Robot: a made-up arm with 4 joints.
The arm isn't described. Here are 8 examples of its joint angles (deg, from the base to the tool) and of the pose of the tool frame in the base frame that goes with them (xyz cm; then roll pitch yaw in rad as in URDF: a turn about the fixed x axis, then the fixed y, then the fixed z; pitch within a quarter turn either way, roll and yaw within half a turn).
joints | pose
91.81 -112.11 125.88 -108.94 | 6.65 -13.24 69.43 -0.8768 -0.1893 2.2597
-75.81 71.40 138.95 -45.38 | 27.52 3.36 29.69 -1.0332 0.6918 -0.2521
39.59 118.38 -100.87 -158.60 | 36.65 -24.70 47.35 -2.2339 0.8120 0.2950
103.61 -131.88 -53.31 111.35 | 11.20 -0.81 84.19 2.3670 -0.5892 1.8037
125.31 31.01 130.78 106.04 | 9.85 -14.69 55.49 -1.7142 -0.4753 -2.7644
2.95 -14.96 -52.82 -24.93 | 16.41 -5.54 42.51 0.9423 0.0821 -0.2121
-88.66 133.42 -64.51 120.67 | 41.39 -3.51 25.76 0.8534 -0.0780 -0.7353
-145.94 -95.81 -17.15 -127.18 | 8.90 17.72 41.89 2.7645 0.0942 0.5025
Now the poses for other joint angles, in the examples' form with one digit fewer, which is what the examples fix.
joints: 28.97 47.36 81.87 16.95
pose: 26.1 -19.4 29.2 -1.685 0.288 -0.757
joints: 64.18 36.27 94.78 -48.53
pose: 26.9 -21.9 45.0 -2.860 -0.501 0.304
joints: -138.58 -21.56 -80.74 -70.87
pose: 15.1 2.0 49.1 -2.731 -0.489 0.998
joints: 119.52 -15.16 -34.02 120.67
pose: 1.1 -12.9 48.2 1.644 0.738 3.080
